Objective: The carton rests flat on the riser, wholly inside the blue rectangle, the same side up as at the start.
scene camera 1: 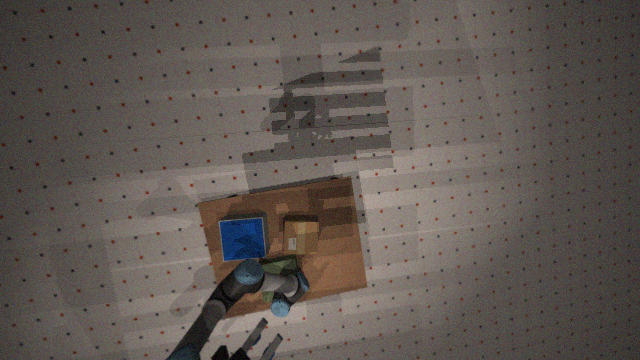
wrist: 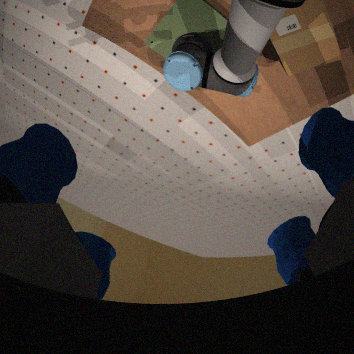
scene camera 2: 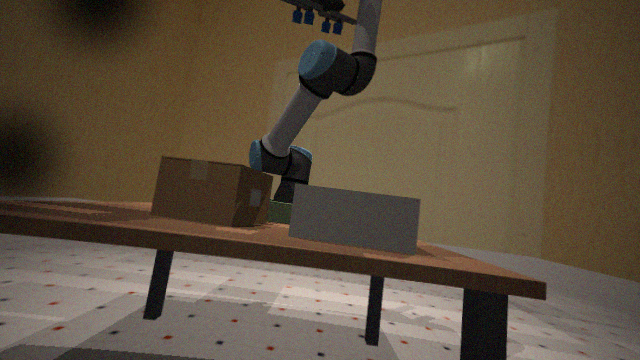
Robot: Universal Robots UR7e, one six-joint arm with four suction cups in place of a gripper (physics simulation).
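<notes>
The carton (scene camera 1: 301, 237) (scene camera 2: 200, 192) (wrist: 300, 47), brown with a white label, rests flat on the table beside the riser. The grey box-shaped riser (scene camera 1: 266, 231) (scene camera 2: 355, 217) stands to its left in scene camera 1. The blue rectangle (scene camera 1: 240, 235) covers most of the riser's top, and nothing rests on it. The riser does not show in the wrist view. My suction gripper (scene camera 1: 265, 342) (scene camera 2: 317, 21) (wrist: 190, 205) is open, with its four blue cups bare. It hangs high, past the table's lower edge in scene camera 1, well away from the carton.
The wooden table (scene camera 1: 340, 270) (scene camera 2: 250, 250) (wrist: 250, 120) bears the carton, the riser and a green base block (scene camera 1: 280, 265) (scene camera 2: 280, 211) (wrist: 170, 25) under the arm. The arm's links reach past the riser's lower corner in scene camera 1. A door (scene camera 2: 475, 150) is in the wall behind.
</notes>
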